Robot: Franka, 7 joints.
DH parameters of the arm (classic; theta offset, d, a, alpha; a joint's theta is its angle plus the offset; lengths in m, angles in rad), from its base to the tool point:
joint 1: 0 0.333 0 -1.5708
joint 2: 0 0 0 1.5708
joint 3: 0 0.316 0.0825 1.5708
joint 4: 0 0 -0.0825 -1.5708
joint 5: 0 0.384 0 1.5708
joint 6: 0 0 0.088 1.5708
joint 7: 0 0.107 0 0
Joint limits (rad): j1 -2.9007..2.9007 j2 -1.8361..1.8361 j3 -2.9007..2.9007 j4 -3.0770..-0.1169 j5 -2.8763..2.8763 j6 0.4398..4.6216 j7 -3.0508..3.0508
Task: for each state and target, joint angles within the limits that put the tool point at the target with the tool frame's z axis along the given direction. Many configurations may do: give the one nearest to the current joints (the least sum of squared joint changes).
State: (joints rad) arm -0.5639 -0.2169 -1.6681 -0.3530 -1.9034 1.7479 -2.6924
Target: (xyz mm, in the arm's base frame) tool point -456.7 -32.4 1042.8 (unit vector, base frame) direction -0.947 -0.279 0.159
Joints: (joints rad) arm -0.0801 -0.5603 -1.2645 -0.1183 -1.5022 2.2591 -2.6924
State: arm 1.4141 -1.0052 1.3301 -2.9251 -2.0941 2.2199 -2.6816
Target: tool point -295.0 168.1 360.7 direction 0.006 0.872 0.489
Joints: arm 1.6890 -1.0223 1.2910 -2.8740 -1.5739 2.0968 -2.6816
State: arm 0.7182 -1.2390 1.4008 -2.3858 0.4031 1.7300 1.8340
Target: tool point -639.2 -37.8 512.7 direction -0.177 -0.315 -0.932
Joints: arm 1.1116 -0.6703 1.6668 -1.5952 1.0390 1.6850 1.8340
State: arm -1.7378 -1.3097 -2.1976 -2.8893 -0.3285 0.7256 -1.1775
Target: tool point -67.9 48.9 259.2 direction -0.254 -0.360 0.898
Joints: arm -2.1672 -0.4526 -2.7128 -3.0760 0.4625 0.8497 -1.1775
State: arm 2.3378 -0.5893 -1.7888 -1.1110 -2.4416 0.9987 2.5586
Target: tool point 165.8 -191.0 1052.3 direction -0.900 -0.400 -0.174
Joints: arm 1.8902 -0.1265 -1.9910 -0.6010 -2.4453 0.9136 2.5586
